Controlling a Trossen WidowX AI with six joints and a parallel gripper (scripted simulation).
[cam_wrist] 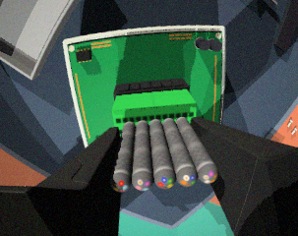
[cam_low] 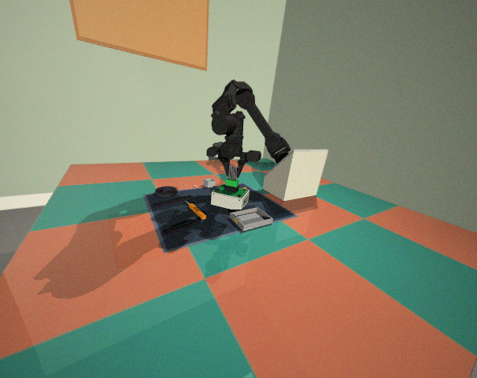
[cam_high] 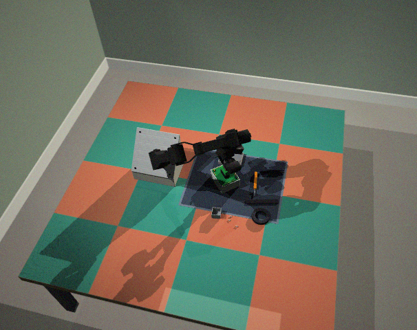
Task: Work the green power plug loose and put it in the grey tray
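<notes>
My gripper tip is 2 cm above the green power plug. Round my gripper tip: black bar: 20 cm ahead, 11 cm below, 7 cm to the right; then dark mat: 11 cm below, 5 cm ahead.
</notes>
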